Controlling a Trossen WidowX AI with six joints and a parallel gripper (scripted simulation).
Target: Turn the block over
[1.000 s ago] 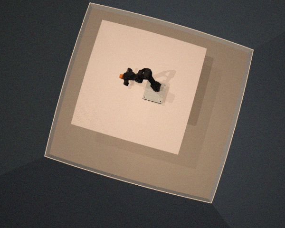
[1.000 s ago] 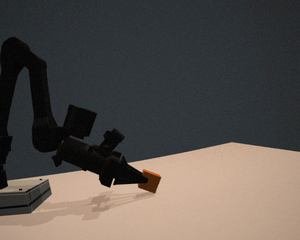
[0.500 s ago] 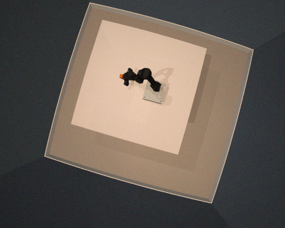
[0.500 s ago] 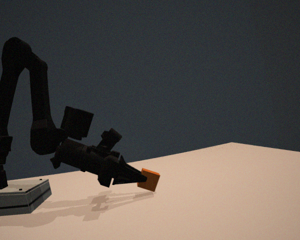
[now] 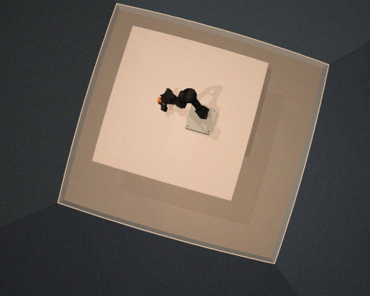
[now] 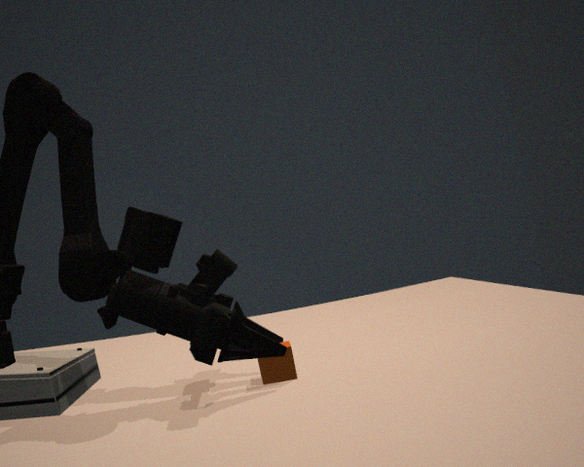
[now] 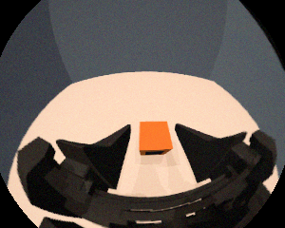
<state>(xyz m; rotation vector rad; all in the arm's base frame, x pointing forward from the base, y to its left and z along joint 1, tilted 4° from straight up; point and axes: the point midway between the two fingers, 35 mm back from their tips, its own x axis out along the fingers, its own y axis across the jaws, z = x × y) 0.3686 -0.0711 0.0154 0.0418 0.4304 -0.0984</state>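
Now: the orange block 20 mm below my gripper tip and 20 mm behind it.
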